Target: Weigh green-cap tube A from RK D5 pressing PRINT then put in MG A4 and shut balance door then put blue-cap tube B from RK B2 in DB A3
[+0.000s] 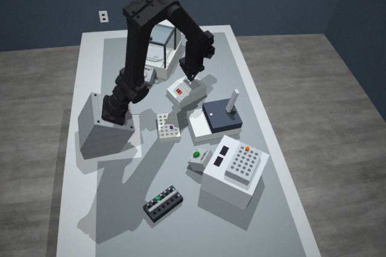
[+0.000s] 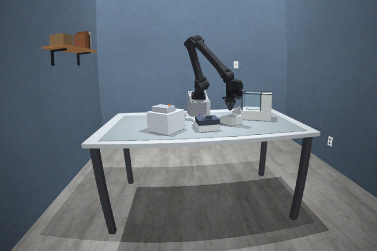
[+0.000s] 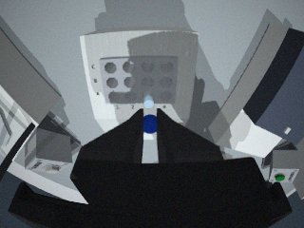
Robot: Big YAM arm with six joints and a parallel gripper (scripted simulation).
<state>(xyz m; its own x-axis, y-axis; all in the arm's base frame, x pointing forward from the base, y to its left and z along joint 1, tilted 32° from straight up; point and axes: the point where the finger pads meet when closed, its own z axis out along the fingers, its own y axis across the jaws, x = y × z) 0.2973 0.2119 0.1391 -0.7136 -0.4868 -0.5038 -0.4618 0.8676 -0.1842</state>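
My hand is 2 cm above the tube B. From my hand the other things lie so: white tube rack (20 cm to the right, 11 cm behind, 9 cm below); then balance door (18 cm to the left, 17 cm behind, 10 cm above); then dry block DB (8 cm below, 1 cm behind).
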